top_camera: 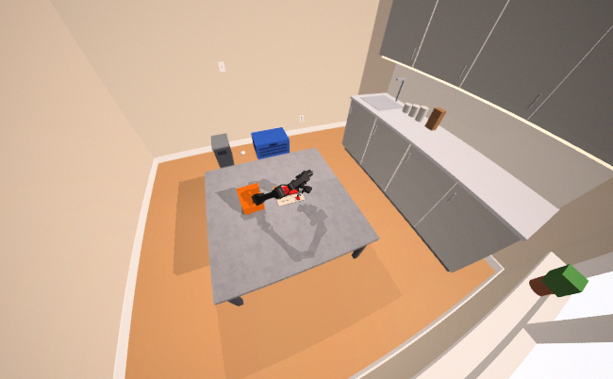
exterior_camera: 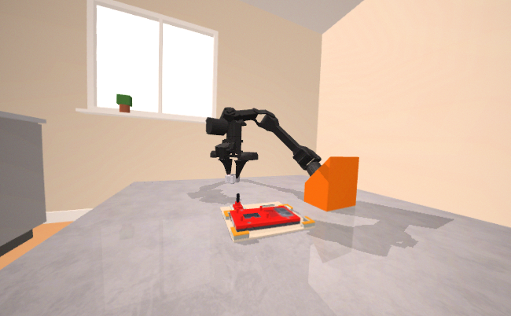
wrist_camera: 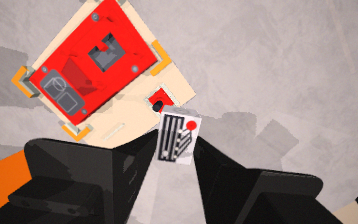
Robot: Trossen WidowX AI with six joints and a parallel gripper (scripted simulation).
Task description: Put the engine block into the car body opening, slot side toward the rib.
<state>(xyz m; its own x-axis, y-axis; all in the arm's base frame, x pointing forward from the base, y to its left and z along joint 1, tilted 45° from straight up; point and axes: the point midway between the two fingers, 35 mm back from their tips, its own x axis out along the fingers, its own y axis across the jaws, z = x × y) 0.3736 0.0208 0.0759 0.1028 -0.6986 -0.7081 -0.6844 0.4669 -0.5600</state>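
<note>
My gripper tip is 2 cm past the black upright piece, 3 cm to the right of it and 8 cm above it. The rest, counted from my gripper tip: engine block (1 cm below).
</note>
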